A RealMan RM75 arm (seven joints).
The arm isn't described. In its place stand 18 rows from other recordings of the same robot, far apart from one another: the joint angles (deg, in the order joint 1, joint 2, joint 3, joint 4, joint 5, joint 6, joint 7), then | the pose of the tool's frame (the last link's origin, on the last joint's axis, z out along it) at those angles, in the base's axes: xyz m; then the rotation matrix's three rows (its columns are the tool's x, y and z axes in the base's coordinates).
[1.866 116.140 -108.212 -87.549 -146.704 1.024 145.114] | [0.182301, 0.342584, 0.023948], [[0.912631, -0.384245, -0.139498], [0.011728, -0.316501, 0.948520], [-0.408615, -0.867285, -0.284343]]
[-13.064 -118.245 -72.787 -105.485 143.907 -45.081 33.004] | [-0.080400, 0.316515, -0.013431], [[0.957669, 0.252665, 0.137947], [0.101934, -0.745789, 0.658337], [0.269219, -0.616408, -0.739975]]
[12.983 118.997 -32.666 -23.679 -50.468 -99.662 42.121] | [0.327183, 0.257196, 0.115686], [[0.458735, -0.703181, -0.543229], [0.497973, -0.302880, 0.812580], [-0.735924, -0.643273, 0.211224]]
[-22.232 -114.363 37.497 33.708 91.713 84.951 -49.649] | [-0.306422, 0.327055, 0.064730], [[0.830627, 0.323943, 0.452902], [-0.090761, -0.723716, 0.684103], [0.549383, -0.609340, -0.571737]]
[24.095 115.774 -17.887 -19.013 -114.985 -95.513 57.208] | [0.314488, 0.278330, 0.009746], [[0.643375, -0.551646, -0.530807], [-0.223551, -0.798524, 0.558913], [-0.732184, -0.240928, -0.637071]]
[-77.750 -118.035 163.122 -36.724 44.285 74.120 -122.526] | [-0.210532, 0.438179, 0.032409], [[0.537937, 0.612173, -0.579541], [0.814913, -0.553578, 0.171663], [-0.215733, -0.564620, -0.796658]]
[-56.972 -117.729 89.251 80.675 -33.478 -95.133 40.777] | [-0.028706, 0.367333, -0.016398], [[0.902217, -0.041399, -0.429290], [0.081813, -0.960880, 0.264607], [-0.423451, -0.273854, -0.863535]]
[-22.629 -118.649 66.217 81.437 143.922 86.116 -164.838] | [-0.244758, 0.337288, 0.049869], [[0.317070, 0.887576, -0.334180], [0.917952, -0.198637, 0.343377], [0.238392, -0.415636, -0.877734]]
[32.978 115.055 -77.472 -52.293 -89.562 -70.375 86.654] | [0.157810, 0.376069, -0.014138], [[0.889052, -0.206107, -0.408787], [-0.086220, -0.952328, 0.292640], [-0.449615, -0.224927, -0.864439]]
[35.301 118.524 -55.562 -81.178 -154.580 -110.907 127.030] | [0.214289, 0.331303, 0.076084], [[0.718857, -0.552285, 0.422169], [-0.639364, -0.763659, 0.089664], [0.272873, -0.334375, -0.902072]]
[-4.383 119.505 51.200 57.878 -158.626 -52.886 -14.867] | [0.222068, 0.250255, -0.058468], [[0.756864, -0.540818, -0.366977], [0.204197, -0.337712, 0.918833], [-0.620854, -0.770367, -0.145169]]
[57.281 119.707 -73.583 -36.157 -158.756 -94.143 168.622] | [0.200100, 0.355850, -0.046349], [[0.159667, -0.758838, 0.631404], [-0.892656, -0.384091, -0.235880], [0.421511, -0.525965, -0.738708]]
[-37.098 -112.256 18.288 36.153 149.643 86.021 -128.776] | [-0.328517, 0.346545, 0.053577], [[0.179957, 0.983546, -0.015882], [0.920657, -0.162720, 0.354842], [0.346419, -0.078478, -0.934791]]
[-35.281 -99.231 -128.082 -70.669 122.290 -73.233 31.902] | [-0.196206, 0.432249, 0.214032], [[0.615160, 0.786440, -0.055594], [0.545574, -0.373726, 0.750119], [0.569146, -0.491773, -0.658962]]
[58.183 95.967 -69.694 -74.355 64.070 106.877 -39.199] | [0.032176, 0.392645, 0.137840], [[0.952331, -0.248132, 0.177470], [-0.275966, -0.948673, 0.154474], [0.130031, -0.196086, -0.971927]]
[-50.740 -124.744 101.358 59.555 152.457 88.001 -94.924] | [-0.133388, 0.329510, -0.103333], [[0.618813, -0.423994, -0.661286], [-0.553281, -0.832836, 0.016241], [-0.557629, 0.355827, -0.749958]]
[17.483 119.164 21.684 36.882 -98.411 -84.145 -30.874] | [0.254901, 0.277076, -0.043006], [[0.778016, -0.593191, -0.206921], [0.271044, 0.019798, 0.962363], [-0.566769, -0.804818, 0.176184]]
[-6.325 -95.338 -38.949 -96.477 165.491 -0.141 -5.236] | [-0.164502, 0.240657, -0.052082], [[0.920409, 0.300932, 0.249573], [0.096713, -0.793782, 0.600464], [0.378806, -0.528535, -0.759708]]
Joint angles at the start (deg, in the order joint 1, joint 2, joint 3, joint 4, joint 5, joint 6, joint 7):
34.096 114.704 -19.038 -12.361 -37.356 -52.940 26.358
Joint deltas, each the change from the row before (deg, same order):
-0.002 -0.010 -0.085 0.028 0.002 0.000 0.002
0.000 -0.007 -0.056 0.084 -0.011 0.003 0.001
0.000 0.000 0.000 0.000 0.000 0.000 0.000
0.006 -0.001 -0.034 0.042 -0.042 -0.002 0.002
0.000 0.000 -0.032 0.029 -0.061 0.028 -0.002
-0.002 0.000 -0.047 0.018 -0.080 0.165 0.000
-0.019 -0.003 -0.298 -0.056 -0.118 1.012 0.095
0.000 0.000 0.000 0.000 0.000 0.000 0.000
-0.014 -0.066 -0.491 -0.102 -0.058 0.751 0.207
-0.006 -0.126 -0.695 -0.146 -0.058 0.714 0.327
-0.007 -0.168 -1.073 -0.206 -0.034 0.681 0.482
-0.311 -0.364 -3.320 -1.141 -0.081 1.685 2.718
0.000 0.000 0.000 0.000 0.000 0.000 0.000
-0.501 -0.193 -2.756 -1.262 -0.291 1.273 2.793
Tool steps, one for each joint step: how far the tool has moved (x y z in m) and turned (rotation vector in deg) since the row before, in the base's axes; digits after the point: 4 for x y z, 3 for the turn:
-0.0001 0.0001 -0.0002 -0.075 -0.029 0.025
0.0000 0.0000 -0.0005 -0.102 0.020 -0.001
0.0000 0.0000 0.0000 0.000 0.000 0.000
-0.0001 0.0001 -0.0003 -0.083 -0.013 0.019
0.0000 0.0001 -0.0003 -0.104 -0.025 -0.005
0.0002 0.0001 -0.0005 -0.190 -0.005 -0.102
0.0016 0.0005 -0.0017 -0.765 0.155 -0.637
0.0000 0.0000 0.0000 0.000 0.000 0.000
0.0007 0.0008 -0.0008 -0.650 0.026 -0.314
0.0003 0.0012 -0.0004 -0.700 -0.061 -0.151
-0.0005 0.0017 -0.0003 -0.859 -0.183 0.076
-0.0015 0.0036 0.0006 -1.999 0.272 0.694
0.0000 0.0000 0.0000 0.000 0.000 0.000
-0.0009 0.0018 0.0006 -1.549 0.467 0.645

